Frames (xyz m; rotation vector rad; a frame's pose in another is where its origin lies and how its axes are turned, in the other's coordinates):
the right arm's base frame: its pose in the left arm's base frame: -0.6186 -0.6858 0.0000 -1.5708 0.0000 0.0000
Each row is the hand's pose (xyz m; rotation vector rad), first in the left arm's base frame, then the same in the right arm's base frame.
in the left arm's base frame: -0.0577 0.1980 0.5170 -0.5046 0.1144 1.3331
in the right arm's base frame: 0.5609 -0.5170 0.8838 0.8258 -0.8809 1.0463
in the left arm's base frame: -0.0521 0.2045 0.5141 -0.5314 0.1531 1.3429
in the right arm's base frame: 0.5665 -0.5141 0.8903 0.7949 -0.8567 1.0771
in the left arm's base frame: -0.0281 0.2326 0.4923 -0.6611 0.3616 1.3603
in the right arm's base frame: 0.5905 -0.4923 0.9184 0.6490 -0.7056 1.2166
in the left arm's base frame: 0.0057 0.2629 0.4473 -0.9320 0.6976 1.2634
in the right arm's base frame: 0.6243 -0.4473 0.9487 0.3743 -0.3850 1.3344
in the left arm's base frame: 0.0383 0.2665 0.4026 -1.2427 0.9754 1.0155
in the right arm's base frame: 0.6569 -0.4026 0.9523 0.0860 -0.0262 1.2998
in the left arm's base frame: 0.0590 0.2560 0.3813 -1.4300 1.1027 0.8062
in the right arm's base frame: 0.6776 -0.3813 0.9418 -0.0820 0.1889 1.2160
